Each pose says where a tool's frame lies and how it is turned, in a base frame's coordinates. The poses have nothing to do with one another.
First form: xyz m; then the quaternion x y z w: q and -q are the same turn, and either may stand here.
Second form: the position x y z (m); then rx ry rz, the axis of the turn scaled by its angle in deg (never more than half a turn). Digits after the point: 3 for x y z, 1 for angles.
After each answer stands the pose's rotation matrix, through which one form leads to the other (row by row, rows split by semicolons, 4 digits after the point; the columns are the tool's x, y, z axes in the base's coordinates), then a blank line. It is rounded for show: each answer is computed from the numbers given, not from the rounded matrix.
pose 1, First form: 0.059, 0.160, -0.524, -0.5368, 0.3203, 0.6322, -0.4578
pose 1, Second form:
0.059, 0.160, -0.524, 75.8, -45.2, -89.2
-0.0045 0.2350 -0.9720; -0.9227 -0.3757 -0.0865; -0.3855 0.8965 0.2185

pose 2, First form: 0.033, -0.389, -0.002, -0.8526, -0.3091, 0.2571, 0.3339
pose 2, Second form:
0.033, -0.389, -0.002, -127.5, -46.2, 38.5
0.6767 0.3554 -0.6448; 0.6987 -0.5860 0.4104; -0.2320 -0.7283 -0.6448

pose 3, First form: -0.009, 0.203, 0.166, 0.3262, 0.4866, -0.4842, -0.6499
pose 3, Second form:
-0.009, 0.203, 0.166, -42.5, -63.3, 63.0
0.0575 -0.3119 -0.9484; 0.9468 0.3183 -0.0472; 0.3166 -0.8952 0.3136

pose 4, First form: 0.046, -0.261, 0.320, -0.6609, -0.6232, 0.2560, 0.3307
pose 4, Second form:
0.046, -0.261, 0.320, -99.0, -93.4, 38.3
0.0922 0.6544 -0.7505; 0.9930 -0.0046 0.1180; 0.0738 -0.7561 -0.6502

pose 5, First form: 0.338, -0.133, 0.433, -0.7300, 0.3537, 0.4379, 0.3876
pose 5, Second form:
0.338, -0.133, 0.433, -106.4, 51.6, 63.8
0.3663 -0.8559 -0.3651; -0.1769 -0.4493 0.8757; -0.9135 -0.2561 -0.3160

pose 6, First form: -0.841, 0.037, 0.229, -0.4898, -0.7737, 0.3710, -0.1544
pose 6, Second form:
-0.841, 0.037, 0.229, 80.4, 127.0, -60.9
-0.4725 0.8725 -0.1245; 0.6434 0.2449 -0.7253; -0.6024 -0.4228 -0.6770

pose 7, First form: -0.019, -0.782, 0.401, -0.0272, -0.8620, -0.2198, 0.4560
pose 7, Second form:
-0.019, -0.782, 0.401, -3.8, -121.8, -31.1
-0.5827 0.2473 -0.7742; -0.1536 0.9019 0.4037; 0.7981 0.3541 -0.4875

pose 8, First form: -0.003, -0.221, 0.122, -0.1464, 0.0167, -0.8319, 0.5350
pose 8, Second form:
-0.003, -0.221, 0.122, -20.0, 2.3, -113.5
-0.3847 0.8852 0.2615; -0.8950 -0.4270 0.1289; 0.2257 -0.1844 0.9566

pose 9, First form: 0.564, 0.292, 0.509, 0.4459, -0.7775, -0.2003, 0.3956
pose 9, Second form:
0.564, 0.292, 0.509, 64.8, -112.9, -29.1
-0.2893 -0.5349 -0.7938; -0.8519 0.5221 -0.0413; 0.4366 0.6643 -0.6067

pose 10, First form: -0.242, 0.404, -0.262, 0.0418, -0.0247, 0.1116, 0.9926
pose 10, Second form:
-0.242, 0.404, -0.262, 4.8, -2.8, 12.8
0.9739 -0.2236 -0.0397; 0.2195 0.9716 -0.0885; 0.0584 0.0775 0.9953

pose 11, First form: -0.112, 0.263, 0.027, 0.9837, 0.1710, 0.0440, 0.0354
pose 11, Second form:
-0.112, 0.263, 0.027, 173.2, 30.1, 7.7
0.9377 0.3333 0.0987; 0.3395 -0.9390 -0.0546; 0.0745 0.0847 -0.9936

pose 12, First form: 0.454, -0.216, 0.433, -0.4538, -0.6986, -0.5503, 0.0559
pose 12, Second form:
0.454, -0.216, 0.433, -78.9, -121.5, -95.7
-0.5819 0.6956 0.4214; 0.5726 -0.0176 0.8197; 0.5776 0.7182 -0.3880

